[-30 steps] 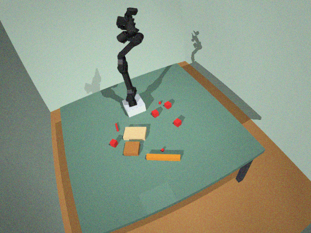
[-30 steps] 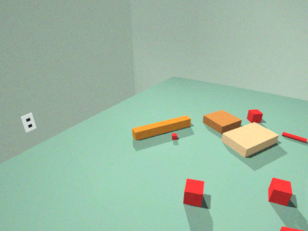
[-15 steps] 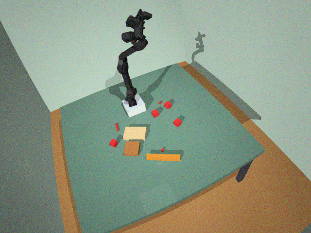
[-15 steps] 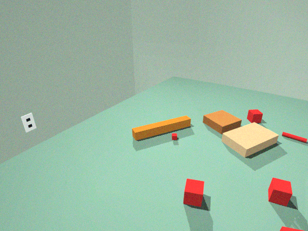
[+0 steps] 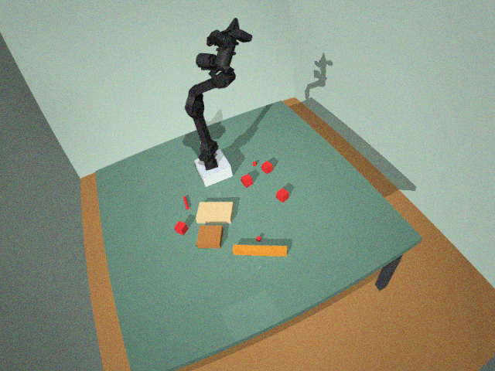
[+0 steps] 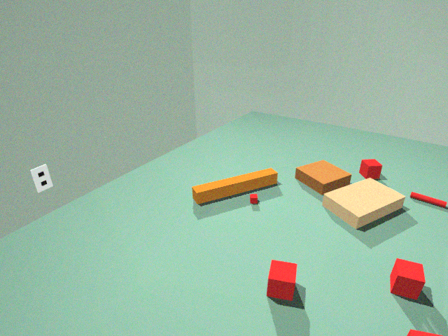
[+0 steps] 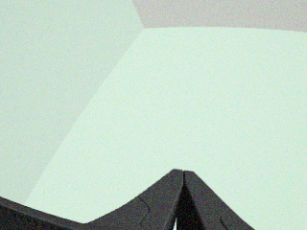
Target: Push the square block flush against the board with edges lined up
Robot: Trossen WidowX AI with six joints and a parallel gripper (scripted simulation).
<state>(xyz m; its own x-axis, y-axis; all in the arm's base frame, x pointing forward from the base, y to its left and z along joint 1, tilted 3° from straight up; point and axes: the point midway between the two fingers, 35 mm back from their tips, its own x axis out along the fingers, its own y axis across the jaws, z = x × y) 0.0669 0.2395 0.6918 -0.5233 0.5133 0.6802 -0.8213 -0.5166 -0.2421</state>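
My gripper tip is 210 mm short of the beige flat block, 260 mm to the left of it and 780 mm above it. Round my gripper tip: thin red stick: 90 mm ahead, 390 mm to the right, 790 mm below; brown squarish block: 330 mm ahead, 300 mm to the right, 780 mm below; orange board: 470 mm ahead, 120 mm to the right, 780 mm below.
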